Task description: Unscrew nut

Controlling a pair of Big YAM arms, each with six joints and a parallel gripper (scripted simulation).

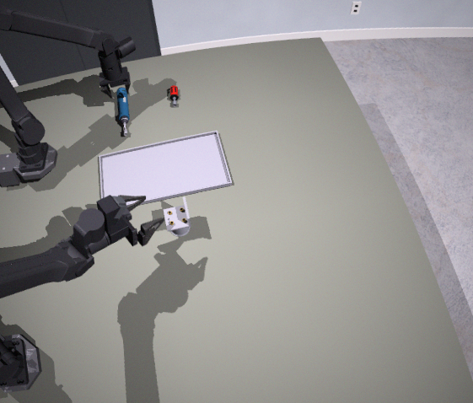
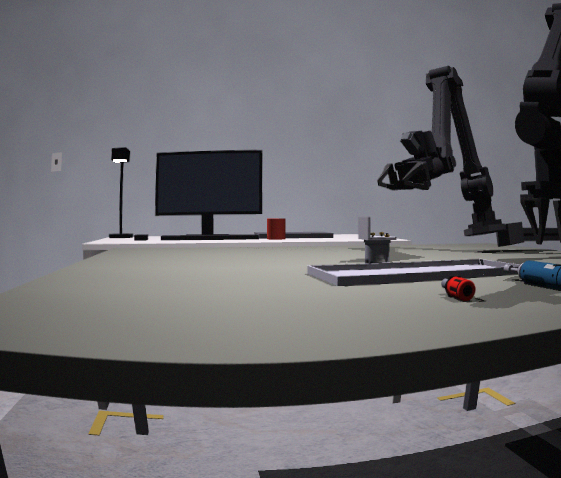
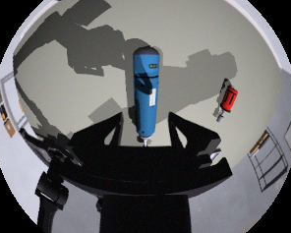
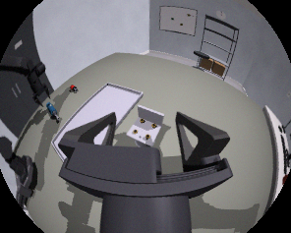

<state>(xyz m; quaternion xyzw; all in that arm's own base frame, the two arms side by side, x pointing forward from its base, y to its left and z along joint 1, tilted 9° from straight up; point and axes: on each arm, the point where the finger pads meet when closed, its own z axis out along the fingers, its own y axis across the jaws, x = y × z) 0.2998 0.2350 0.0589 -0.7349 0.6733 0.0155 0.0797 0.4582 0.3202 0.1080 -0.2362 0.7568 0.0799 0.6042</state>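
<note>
My right hand is 12 cm above the bracket, 5 cm short of it and 4 cm to the right of it. The rest, counted from my right hand: socket tip (43 cm to the left, 17 cm below, 12 cm behind); short red-handled tool (58 cm to the left, 18 cm below, 6 cm ahead); shallow white tray (25 cm to the left, 19 cm below).
</note>
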